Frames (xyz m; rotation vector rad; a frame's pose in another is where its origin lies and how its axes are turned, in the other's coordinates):
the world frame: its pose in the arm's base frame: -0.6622 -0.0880 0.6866 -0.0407 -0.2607 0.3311
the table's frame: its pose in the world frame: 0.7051 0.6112 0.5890 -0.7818 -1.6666 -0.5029
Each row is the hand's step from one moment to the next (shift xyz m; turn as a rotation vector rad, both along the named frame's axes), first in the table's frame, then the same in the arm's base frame.
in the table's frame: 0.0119 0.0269 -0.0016 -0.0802 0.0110 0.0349
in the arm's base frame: 0.0088 0.0252 0.0125 0.0118 0.0107 -0.0867
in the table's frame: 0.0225 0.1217 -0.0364 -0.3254 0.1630 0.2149
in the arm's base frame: 0.0756 0.0957 0.0421 0.0460 0.1796 -0.3798
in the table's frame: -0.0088 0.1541 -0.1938 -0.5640 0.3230 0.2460
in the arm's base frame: 0.2263 0.0506 0.0873 0.1969 0.2922 -0.5990
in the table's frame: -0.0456 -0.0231 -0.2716 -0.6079 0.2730 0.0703
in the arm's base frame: 0.2197 -0.1462 0.0820 0.3288 0.1641 -0.5603
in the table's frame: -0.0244 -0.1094 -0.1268 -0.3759 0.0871 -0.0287
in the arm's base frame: 0.0579 -0.1560 0.0311 0.2214 -0.0020 -0.3173
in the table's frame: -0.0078 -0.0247 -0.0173 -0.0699 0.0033 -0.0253
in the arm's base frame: 0.0052 -0.0307 -0.0002 0.0507 -0.0204 -0.0505
